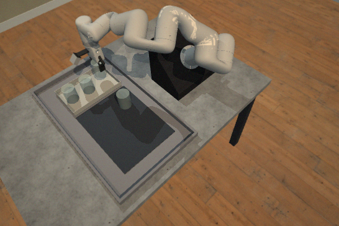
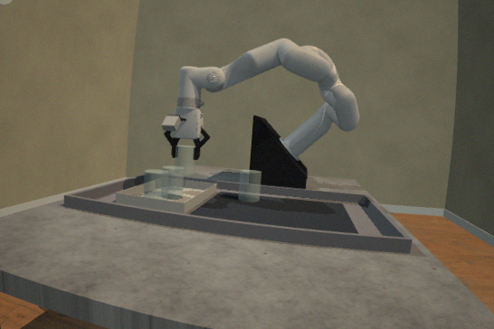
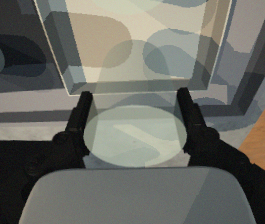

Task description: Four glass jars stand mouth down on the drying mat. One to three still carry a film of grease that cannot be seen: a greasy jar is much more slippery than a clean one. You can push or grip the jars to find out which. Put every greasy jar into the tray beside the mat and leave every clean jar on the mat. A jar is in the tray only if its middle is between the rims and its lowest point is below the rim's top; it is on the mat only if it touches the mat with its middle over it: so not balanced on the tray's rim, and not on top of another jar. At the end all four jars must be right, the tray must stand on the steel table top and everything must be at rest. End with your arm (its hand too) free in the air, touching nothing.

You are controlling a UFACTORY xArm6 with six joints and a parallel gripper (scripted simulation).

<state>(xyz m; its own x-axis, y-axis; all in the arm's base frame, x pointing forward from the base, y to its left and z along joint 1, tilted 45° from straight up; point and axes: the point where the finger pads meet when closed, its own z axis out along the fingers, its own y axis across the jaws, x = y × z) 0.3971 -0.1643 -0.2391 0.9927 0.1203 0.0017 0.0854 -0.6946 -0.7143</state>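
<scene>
My hand is 10 cm short of the cream tray, 1 cm to the right of it and 12 cm above it. The rest, counted from my hand: dark mat 7 cm ahead, 33 cm to the left, 12 cm below.
</scene>
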